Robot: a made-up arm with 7 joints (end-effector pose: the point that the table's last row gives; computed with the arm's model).
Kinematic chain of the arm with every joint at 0, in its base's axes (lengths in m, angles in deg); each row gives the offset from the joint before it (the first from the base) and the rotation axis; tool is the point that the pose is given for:
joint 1: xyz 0 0 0.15 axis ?
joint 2: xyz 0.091 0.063 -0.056 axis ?
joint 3: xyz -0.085 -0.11 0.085 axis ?
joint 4: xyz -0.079 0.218 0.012 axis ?
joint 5: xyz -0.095 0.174 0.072 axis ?
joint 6: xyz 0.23 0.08 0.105 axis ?
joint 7: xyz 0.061 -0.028 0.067 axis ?
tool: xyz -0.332 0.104 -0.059
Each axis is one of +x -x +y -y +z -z.
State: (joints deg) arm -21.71 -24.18 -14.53 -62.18 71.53 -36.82 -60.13
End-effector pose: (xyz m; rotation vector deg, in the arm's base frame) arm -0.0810 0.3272 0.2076 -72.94 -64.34 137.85
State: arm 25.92 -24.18 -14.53 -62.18 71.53 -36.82 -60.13
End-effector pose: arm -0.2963 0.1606 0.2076 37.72 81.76 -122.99
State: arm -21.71 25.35 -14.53 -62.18 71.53 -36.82 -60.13
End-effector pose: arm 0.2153 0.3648 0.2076 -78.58 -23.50 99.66
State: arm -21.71 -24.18 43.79 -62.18 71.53 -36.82 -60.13
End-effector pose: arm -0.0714 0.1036 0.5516 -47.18 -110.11 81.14
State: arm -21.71 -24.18 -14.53 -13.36 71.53 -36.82 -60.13
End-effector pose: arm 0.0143 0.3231 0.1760 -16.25 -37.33 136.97
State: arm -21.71 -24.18 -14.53 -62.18 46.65 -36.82 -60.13
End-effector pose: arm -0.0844 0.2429 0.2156 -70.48 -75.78 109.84
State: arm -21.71 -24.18 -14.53 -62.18 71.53 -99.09 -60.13
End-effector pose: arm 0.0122 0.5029 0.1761 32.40 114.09 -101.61
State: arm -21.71 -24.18 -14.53 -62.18 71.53 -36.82 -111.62
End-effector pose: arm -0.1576 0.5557 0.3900 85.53 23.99 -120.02
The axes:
joint 1: +z
joint 2: -z
joint 3: +x
joint 4: +y
joint 5: +z
joint 6: +y
joint 7: -z

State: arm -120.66 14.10 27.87 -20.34 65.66 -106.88 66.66
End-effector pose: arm 0.7862 -0.0669 0.5924 -14.66 -154.34 -50.40
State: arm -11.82 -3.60 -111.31 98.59 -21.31 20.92 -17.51
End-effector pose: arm 0.2076 -0.1771 -0.2706 -59.71 71.36 -119.54
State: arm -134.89 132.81 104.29 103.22 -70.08 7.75 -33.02
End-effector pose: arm 0.2914 -0.0105 0.5560 -46.82 120.17 121.89
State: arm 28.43 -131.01 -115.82 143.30 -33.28 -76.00 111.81
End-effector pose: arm 0.4815 0.8104 -0.0357 49.39 -124.20 -42.64
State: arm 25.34 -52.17 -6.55 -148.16 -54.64 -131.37 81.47
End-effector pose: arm -0.4403 -0.3744 0.0807 -77.99 0.69 50.92
